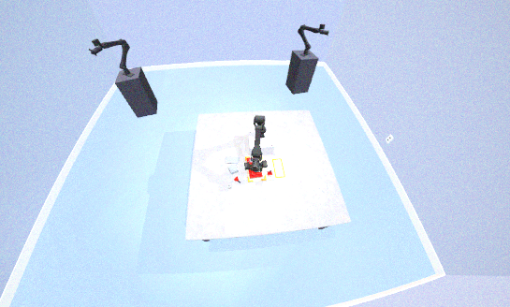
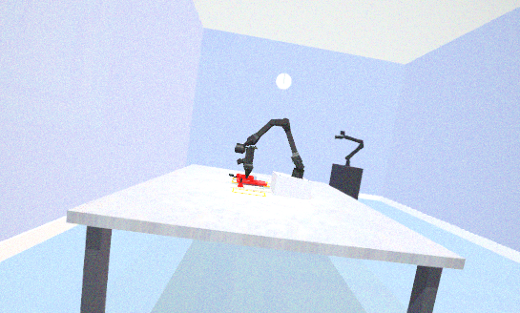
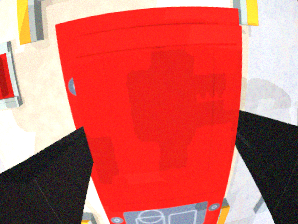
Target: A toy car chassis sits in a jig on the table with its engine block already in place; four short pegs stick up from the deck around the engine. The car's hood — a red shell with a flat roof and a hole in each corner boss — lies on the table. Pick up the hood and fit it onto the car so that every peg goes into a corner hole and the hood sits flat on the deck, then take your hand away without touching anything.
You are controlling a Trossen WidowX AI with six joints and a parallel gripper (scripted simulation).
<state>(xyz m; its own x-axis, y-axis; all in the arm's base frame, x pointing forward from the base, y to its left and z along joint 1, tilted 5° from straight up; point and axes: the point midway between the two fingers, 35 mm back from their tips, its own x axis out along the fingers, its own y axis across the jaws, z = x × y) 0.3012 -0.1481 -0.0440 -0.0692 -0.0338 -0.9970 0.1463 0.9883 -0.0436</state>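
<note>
My gripper tip is right at the red hood.
</note>
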